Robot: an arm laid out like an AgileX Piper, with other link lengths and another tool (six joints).
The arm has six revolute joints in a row. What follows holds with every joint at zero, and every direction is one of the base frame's.
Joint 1 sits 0.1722 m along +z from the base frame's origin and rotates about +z.
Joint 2 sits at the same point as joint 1 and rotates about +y.
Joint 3 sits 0.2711 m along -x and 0.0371 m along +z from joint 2 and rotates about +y.
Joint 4 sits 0.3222 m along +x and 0.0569 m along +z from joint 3 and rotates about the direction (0.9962, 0, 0.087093).
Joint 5 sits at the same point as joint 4 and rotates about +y.
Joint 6 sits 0.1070 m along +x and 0.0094 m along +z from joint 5 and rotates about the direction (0.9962, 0, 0.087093).
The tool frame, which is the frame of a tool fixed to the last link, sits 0.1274 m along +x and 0.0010 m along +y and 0.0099 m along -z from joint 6; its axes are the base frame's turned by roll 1.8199, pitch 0.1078 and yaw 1.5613 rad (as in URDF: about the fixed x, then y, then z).
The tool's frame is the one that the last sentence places.
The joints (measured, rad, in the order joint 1, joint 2, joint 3, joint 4, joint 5, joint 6), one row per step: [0.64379, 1.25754, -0.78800, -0.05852, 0.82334, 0.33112]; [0.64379, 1.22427, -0.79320, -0.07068, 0.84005, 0.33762]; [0.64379, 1.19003, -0.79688, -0.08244, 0.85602, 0.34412]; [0.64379, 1.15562, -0.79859, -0.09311, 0.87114, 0.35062]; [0.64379, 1.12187, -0.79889, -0.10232, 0.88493, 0.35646]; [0.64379, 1.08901, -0.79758, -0.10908, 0.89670, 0.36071]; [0.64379, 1.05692, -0.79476, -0.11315, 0.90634, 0.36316]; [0.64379, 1.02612, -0.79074, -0.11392, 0.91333, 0.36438]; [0.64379, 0.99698, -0.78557, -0.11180, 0.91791, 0.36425]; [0.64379, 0.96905, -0.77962, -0.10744, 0.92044, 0.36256]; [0.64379, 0.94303, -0.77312, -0.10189, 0.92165, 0.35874]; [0.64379, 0.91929, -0.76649, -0.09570, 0.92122, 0.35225]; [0.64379, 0.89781, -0.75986, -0.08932, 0.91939, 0.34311]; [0.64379, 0.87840, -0.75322, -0.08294, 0.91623, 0.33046]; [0.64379, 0.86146, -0.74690, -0.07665, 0.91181, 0.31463]
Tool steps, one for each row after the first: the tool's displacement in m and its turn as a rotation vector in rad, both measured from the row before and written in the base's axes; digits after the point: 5 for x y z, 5 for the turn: [0.00092, -0.00216, 0.01189, 0.00578, -0.02330, -0.00273]; [0.00035, -0.00255, 0.01163, 0.00622, -0.02330, -0.00338]; [-0.00037, -0.00288, 0.01088, 0.00654, -0.02196, -0.00416]; [-0.00089, -0.00296, 0.01007, 0.00706, -0.02067, -0.00426]; [-0.00140, -0.00279, 0.00913, 0.00814, -0.01914, -0.00353]; [-0.00185, -0.00249, 0.00827, 0.00949, -0.01776, -0.00244]; [-0.00218, -0.00192, 0.00741, 0.01173, -0.01613, -0.00172]; [-0.00244, -0.00139, 0.00646, 0.01322, -0.01434, -0.00069]; [-0.00257, -0.00094, 0.00580, 0.01434, -0.01339, 0.00068]; [-0.00261, -0.00070, 0.00499, 0.01360, -0.01230, 0.00259]; [-0.00242, -0.00044, 0.00432, 0.01234, -0.01203, 0.00500]; [-0.00216, -0.00025, 0.00372, 0.01062, -0.01203, 0.00735]; [-0.00188, -0.00011, 0.00319, 0.00836, -0.01255, 0.01033]; [-0.00153, 0.00006, 0.00270, 0.00606, -0.01299, 0.01295]
